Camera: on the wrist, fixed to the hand. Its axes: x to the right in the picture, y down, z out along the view.
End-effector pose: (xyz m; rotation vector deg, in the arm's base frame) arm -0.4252 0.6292 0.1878 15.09 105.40 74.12
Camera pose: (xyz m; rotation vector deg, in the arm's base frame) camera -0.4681 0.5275 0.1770 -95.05 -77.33 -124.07
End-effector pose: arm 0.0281 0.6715 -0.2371 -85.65 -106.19 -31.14
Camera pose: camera 0.0151 0.5734 -0.1869 -135.29 -16.28 4.38
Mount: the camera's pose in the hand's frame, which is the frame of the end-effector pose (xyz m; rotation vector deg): -0.0284 -0.0420 -0.0987 -7.22 2.20 85.92
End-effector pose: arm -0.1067 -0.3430 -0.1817 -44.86 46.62 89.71
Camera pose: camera -0.0565 -0.4364 -0.2144 8.93 -78.17 -153.72
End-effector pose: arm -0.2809 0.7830 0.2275 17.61 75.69 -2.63
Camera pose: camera -0.3901 0.7631 0.2255 63.70 48.74 73.93
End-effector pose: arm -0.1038 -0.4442 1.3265 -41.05 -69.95 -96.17
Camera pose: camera -0.1246 -0.5234 1.2516 -69.54 -14.39 -27.15
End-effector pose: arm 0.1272 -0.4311 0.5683 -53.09 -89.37 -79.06
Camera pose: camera 0.1105 -0.5342 0.5308 -91.36 -21.12 -20.52
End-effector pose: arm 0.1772 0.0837 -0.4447 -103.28 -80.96 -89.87
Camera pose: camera 0.0932 0.0117 -0.4524 -112.73 14.58 -44.88
